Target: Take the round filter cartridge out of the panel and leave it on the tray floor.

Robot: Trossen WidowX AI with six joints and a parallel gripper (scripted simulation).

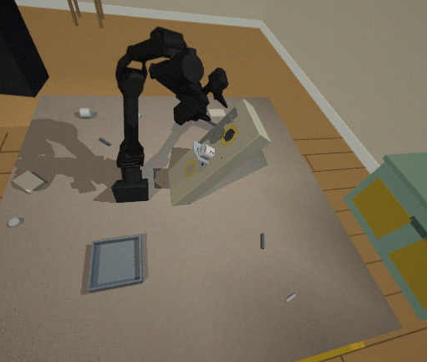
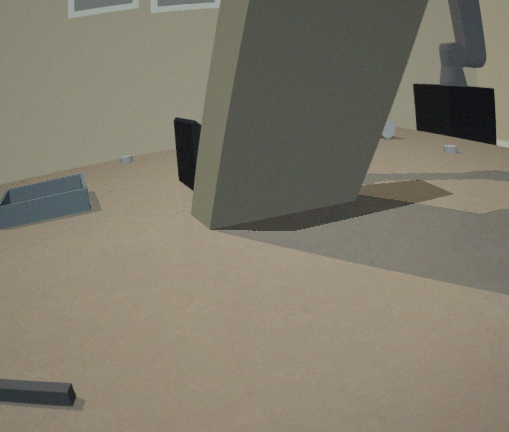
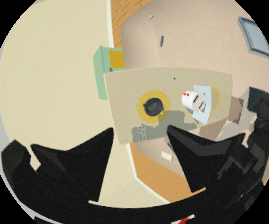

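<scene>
Now: gripper tip 160 mm above the round filter cartridge, 20 mm past it and 10 mm to the left of it. From my gripper tip the other things lie so: grey tray 370 mm below, 330 mm to the right, 290 mm behind.
</scene>
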